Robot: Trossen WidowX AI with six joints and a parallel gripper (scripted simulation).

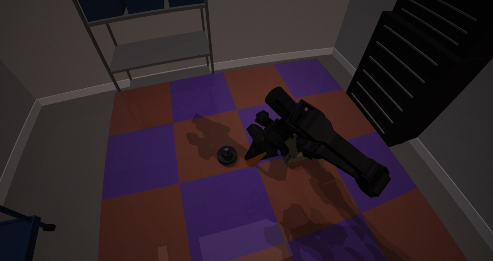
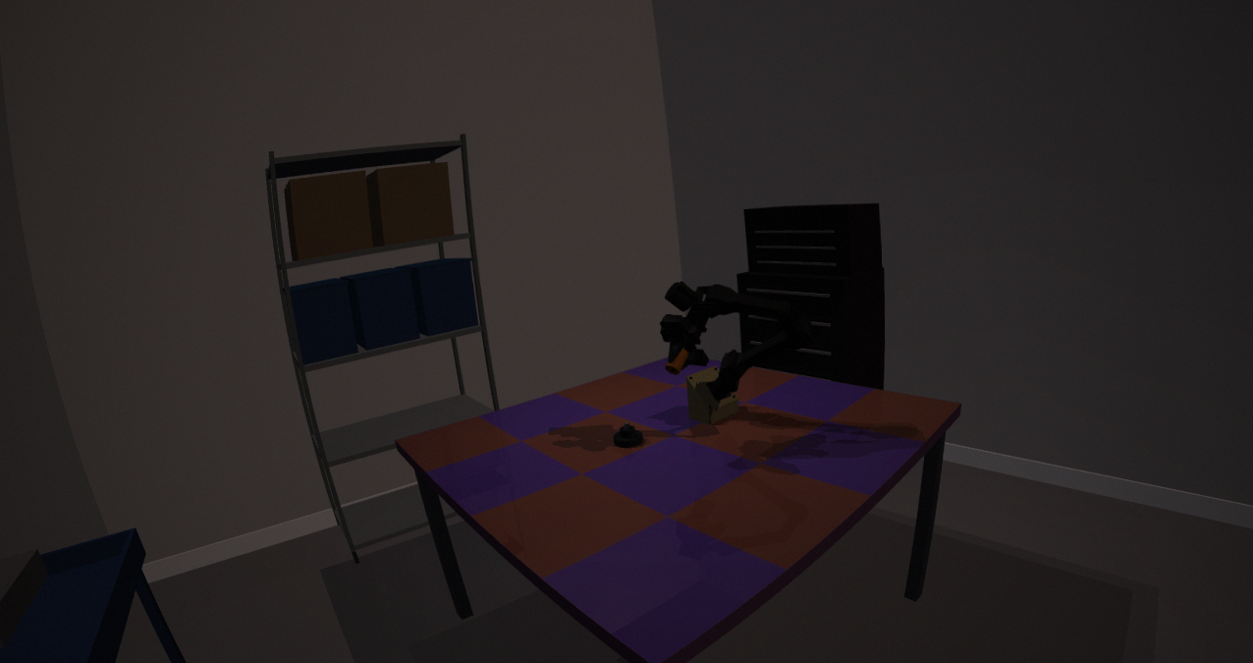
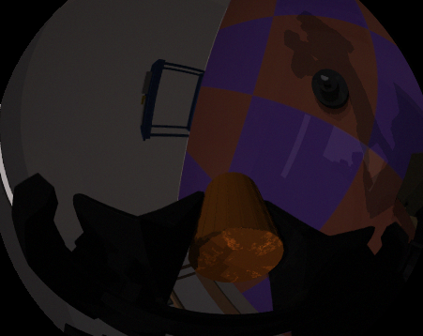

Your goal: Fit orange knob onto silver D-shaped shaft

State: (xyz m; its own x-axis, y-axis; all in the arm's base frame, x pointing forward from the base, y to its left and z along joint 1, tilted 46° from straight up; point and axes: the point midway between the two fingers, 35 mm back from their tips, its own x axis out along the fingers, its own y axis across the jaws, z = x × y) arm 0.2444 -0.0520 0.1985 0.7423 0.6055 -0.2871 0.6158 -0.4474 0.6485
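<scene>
The orange knob lies 3 cm behind my gripper tip, 1 cm to the right of it and 2 cm above it. Also, from my gripper tip: dark round pedestal (5 cm ahead, 17 cm to the right, 21 cm below).
</scene>
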